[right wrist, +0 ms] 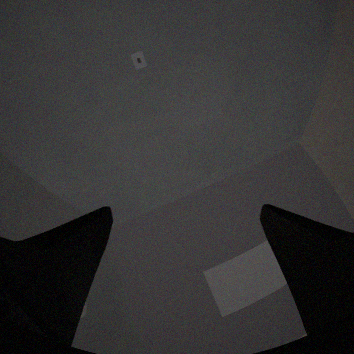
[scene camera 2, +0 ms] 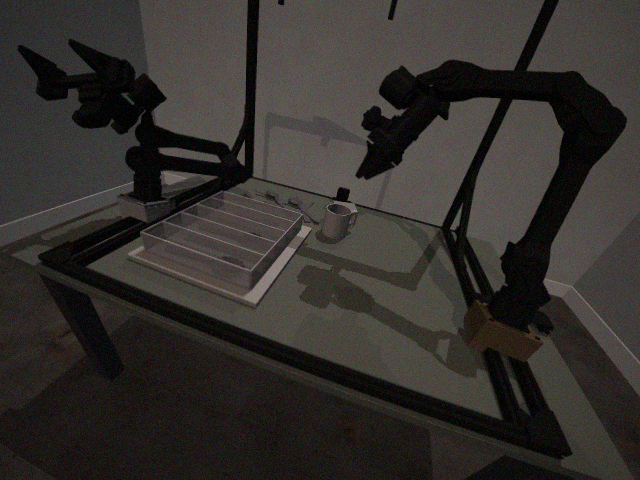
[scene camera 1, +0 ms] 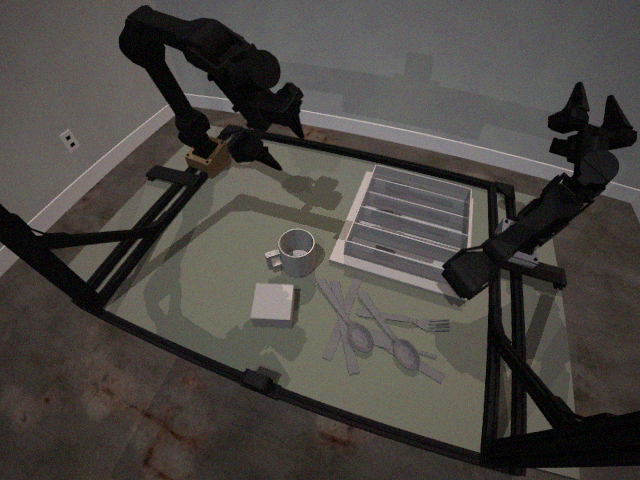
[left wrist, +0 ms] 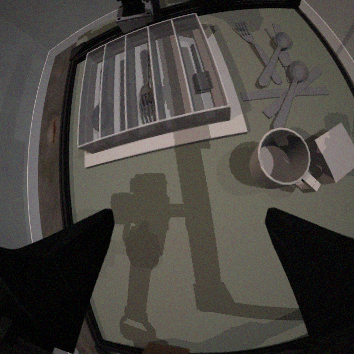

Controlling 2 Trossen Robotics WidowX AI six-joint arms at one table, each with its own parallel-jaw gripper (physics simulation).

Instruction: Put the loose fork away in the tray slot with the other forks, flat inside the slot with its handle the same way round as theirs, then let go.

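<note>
The loose fork [scene camera 1: 424,324] [left wrist: 248,36] lies on the table among piled cutlery; a spoon crosses its handle. Its tines point right in scene camera 1. The divided tray [scene camera 1: 356,251] [scene camera 2: 242,279] [left wrist: 190,120] stands on a pale board. In the left wrist view, a stored fork [left wrist: 147,102] lies in the middle slot, tines toward the lower edge, handle toward the top. My left gripper [scene camera 1: 291,153] [scene camera 2: 362,177] [left wrist: 192,217] is open and empty, high over the table, beside the tray. My right gripper [scene camera 1: 595,90] [scene camera 2: 44,43] [right wrist: 187,214] is open and empty, raised high, facing away from the table.
A mug [scene camera 1: 297,263] [scene camera 2: 334,223] and a white block [scene camera 1: 272,303] [left wrist: 339,150] stand beside the pile. Two spoons [scene camera 1: 360,336] [scene camera 1: 406,354] lie over several flat pieces. A spatula-like utensil [left wrist: 202,81] lies in the tray's rightmost slot in the left wrist view.
</note>
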